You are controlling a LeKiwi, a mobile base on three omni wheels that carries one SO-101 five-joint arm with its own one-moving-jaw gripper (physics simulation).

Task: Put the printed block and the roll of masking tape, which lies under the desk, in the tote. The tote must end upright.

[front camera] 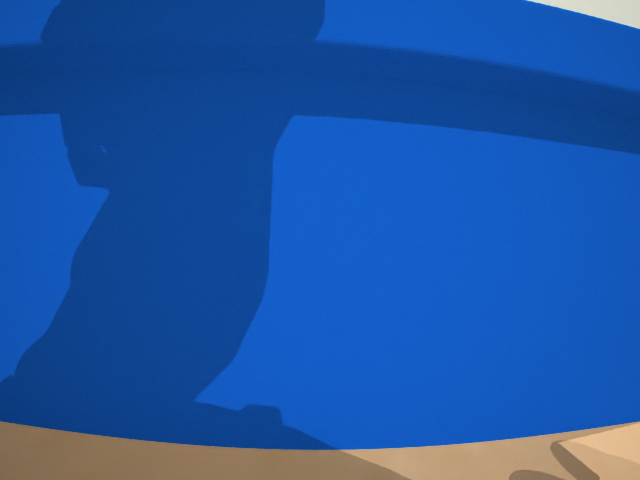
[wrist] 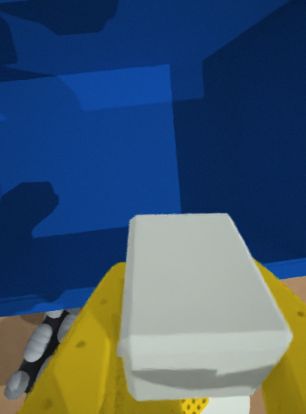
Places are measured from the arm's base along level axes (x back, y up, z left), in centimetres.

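Pixels of known places: end effector, tool point: (wrist: 131, 277).
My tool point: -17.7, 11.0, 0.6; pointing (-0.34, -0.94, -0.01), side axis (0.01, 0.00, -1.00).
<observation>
Behind a point stands the place of what it marks, as x, y, z.
The blue tote (front camera: 413, 248) {-12.4, -3.3, -2.5} (wrist: 115, 165) {-19.6, -8.6, 2.8} fills most of the front camera view, very close, with its outer side facing the camera and its rim across the top. It stands upright on the floor. In the wrist view I look down into its inside. My gripper (wrist: 187, 300) is shut on the printed block (wrist: 185, 280) {-18.7, 12.8, -0.7}, a pale grey block between the two yellow jaws. The far end of the block shows over the inside of the tote, past its near rim. The roll of masking tape does not show in either view, nor does the desk.
Brown floor (front camera: 206, 465) {-11.3, -8.9, 2.5} (wrist: 12, 345) {4.5, -8.9, 18.8} shows below the tote. One of the base's omni wheels (wrist: 40, 345) shows at the lower left of the wrist view, close to the tote's near rim. The arm's shadow lies on the tote's side.
</observation>
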